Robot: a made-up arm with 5 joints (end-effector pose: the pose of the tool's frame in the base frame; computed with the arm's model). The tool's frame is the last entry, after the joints. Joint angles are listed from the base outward.
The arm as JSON. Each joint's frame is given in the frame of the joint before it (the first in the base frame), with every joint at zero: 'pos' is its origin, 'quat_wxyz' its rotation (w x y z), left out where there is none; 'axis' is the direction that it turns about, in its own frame. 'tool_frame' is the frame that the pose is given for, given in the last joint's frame.
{
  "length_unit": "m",
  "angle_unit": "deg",
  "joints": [
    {
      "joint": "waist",
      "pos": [
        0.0,
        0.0,
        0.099
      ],
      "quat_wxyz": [
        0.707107,
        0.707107,
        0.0,
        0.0
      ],
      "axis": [
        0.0,
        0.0,
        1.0
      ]
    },
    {
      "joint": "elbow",
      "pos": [
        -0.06,
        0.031,
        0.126
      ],
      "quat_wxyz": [
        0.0,
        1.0,
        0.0,
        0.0
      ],
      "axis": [
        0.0,
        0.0,
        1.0
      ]
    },
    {
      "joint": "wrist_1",
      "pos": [
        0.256,
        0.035,
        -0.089
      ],
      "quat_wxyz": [
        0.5,
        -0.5,
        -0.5,
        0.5
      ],
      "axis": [
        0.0,
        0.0,
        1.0
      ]
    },
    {
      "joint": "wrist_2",
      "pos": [
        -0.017,
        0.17,
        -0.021
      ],
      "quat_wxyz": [
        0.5,
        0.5,
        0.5,
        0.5
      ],
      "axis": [
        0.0,
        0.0,
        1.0
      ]
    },
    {
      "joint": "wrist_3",
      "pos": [
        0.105,
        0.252,
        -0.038
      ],
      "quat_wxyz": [
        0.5,
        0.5,
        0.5,
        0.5
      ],
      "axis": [
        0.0,
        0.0,
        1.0
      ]
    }
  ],
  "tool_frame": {
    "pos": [
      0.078,
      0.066,
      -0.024
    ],
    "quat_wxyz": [
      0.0,
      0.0,
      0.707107,
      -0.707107
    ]
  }
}
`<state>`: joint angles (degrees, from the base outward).
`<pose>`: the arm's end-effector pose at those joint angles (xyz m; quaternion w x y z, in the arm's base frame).
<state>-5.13 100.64 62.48 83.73 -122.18</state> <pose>-0.1400 -0.0368 -0.0153 0.0575 -0.3008 0.7224 -0.6199</pose>
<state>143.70 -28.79 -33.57 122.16 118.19</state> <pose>-0.2572 -0.2196 0.0937 0.2371 -0.5067 0.4712 0.6819</pose>
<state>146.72 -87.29 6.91 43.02 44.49</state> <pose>-0.0458 -0.2711 0.0596 0.7179 -0.3694 0.5895 0.0255</pose>
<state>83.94 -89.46 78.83 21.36 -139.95</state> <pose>-0.0833 -0.0932 -0.1051 0.6932 0.6296 -0.3312 -0.1156</pose>
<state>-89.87 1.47 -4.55 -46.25 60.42</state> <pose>-0.0847 -0.6046 -0.0126 0.8898 0.3895 0.2299 0.0603</pose>
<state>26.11 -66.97 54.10 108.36 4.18</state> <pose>0.0935 -0.1322 0.4120 0.0678 0.3157 -0.6349 -0.7019</pose>
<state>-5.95 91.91 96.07 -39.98 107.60</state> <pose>0.2145 -0.1786 -0.1055 0.6477 0.3769 0.1999 0.6312</pose>
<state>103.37 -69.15 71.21 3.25 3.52</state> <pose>0.0127 -0.3047 -0.1519 0.0116 -0.0328 -0.8128 -0.5815</pose>
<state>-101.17 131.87 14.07 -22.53 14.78</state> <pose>0.0089 -0.5749 0.1534 0.3416 -0.2279 -0.9118 0.0085</pose>
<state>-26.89 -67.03 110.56 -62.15 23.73</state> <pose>-0.1486 -0.0843 0.6089 0.6384 -0.7387 0.1020 0.1905</pose>
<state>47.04 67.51 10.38 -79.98 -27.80</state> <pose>0.2459 -0.7309 0.0600 0.6725 -0.1101 0.3650 0.6343</pose>
